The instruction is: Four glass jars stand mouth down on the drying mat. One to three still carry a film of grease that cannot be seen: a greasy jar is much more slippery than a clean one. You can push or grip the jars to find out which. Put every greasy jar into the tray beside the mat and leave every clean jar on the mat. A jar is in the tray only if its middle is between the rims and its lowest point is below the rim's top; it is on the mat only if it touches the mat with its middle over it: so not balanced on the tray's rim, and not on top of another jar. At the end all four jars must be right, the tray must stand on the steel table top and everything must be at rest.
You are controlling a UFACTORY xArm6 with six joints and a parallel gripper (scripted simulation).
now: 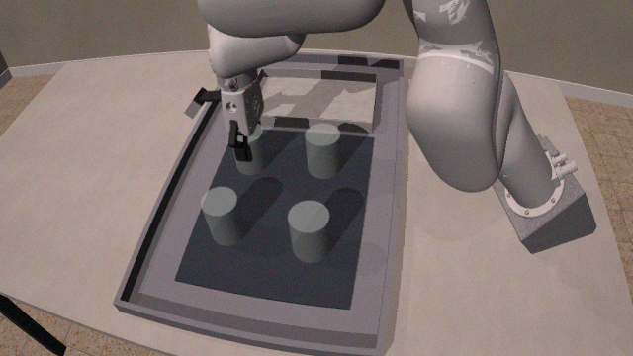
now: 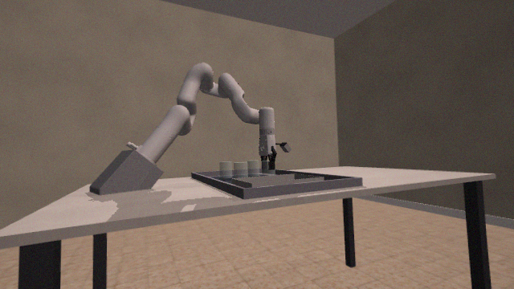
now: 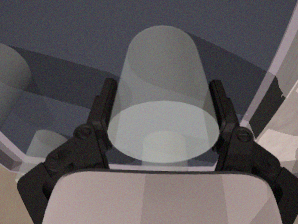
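The tray is 220 mm to the right of my hand, 90 mm behind it and 50 mm below it. Also, from my hand: dark drying mat: 100 mm to the left, 80 mm behind, 60 mm below.
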